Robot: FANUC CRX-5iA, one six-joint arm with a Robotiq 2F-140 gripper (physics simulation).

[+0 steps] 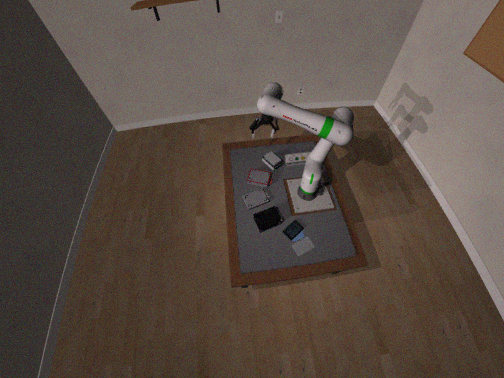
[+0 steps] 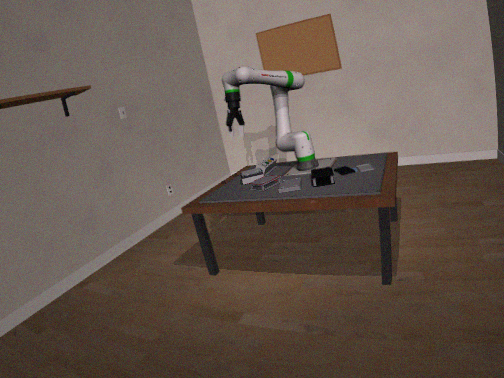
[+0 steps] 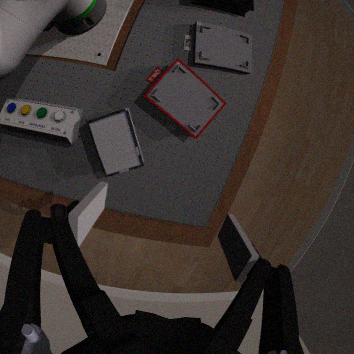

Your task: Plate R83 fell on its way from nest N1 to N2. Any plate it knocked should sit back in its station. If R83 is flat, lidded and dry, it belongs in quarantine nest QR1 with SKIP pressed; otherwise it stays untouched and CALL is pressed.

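Observation:
My gripper is open and empty, high above the table's back edge. The red-rimmed nest shows a bare grey floor; its red tag is blurred. A grey nest beside it also looks bare. A black block sits past that. A small dark plate lies askew against a blue patch; I cannot read whether it is R83. The button panel has blue, yellow, green and white buttons; its lettering is illegible.
A pale-topped tray or box stands between the panel and the red-rimmed nest. A pale flat square lies beyond the dark plate. The arm's base stands on a white board with a wooden edge.

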